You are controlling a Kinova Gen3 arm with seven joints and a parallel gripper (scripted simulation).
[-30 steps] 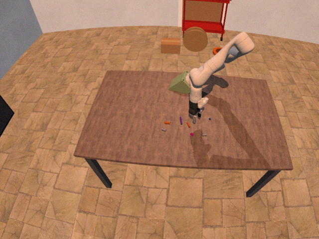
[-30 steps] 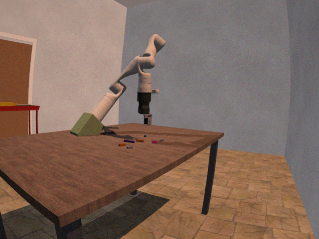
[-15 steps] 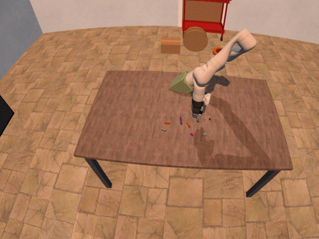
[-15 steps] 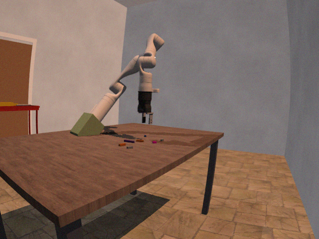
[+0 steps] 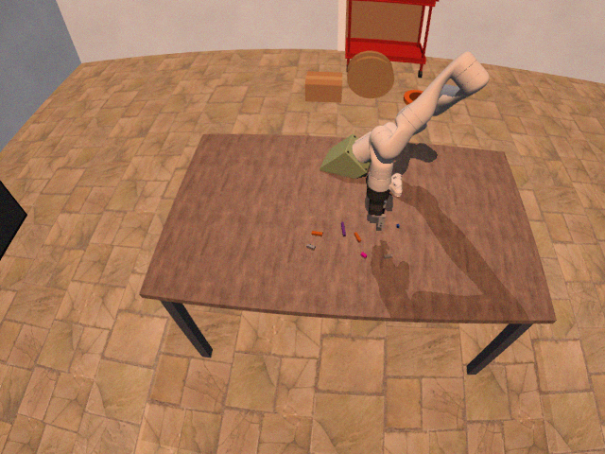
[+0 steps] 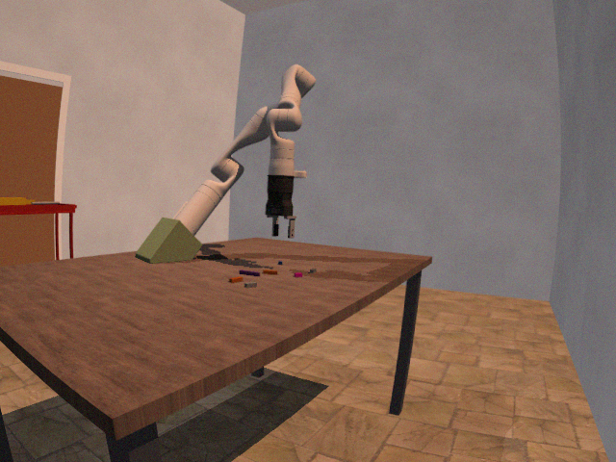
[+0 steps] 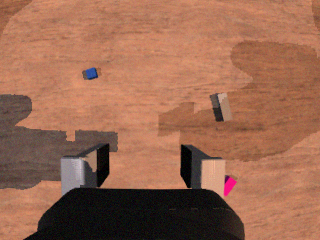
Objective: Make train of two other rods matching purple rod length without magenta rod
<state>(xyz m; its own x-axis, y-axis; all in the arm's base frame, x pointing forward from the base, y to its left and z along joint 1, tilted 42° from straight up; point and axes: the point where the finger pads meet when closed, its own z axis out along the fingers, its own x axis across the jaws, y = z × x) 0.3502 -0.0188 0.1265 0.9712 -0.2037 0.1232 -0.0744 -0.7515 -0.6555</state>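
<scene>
My gripper is now 22 cm to the left of the orange rod and 11 cm above it. The rest, counted from my hand: magenta rod 11 cm below, 9 cm ahead, 5 cm to the right; then purple rod 13 cm to the right, 11 cm below, 3 cm behind; then blue rod 11 cm below, 8 cm to the left, 6 cm behind.
</scene>
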